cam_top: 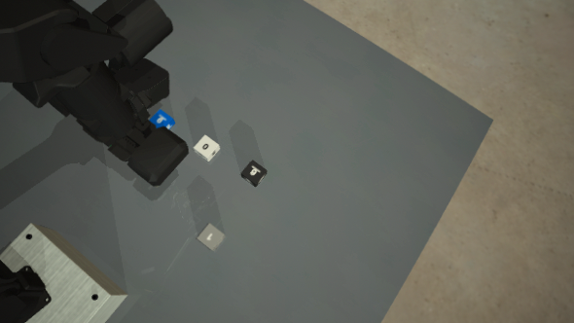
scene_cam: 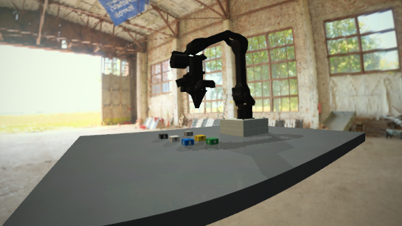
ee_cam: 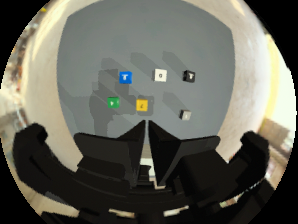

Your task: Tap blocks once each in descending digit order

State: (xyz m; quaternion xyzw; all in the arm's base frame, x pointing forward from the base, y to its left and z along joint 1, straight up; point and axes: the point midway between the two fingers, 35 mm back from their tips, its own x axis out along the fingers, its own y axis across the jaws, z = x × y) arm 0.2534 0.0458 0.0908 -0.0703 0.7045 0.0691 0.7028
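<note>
Right now the black block is 13 cm ahead of my gripper tip, 12 cm below it and 11 cm to the right of it. Round my gripper tip: white block 12 cm below, 9 cm ahead, 2 cm to the right; blue block 12 cm below, 8 cm to the left, 6 cm ahead; yellow block 12 cm below, 1 cm to the left.
</note>
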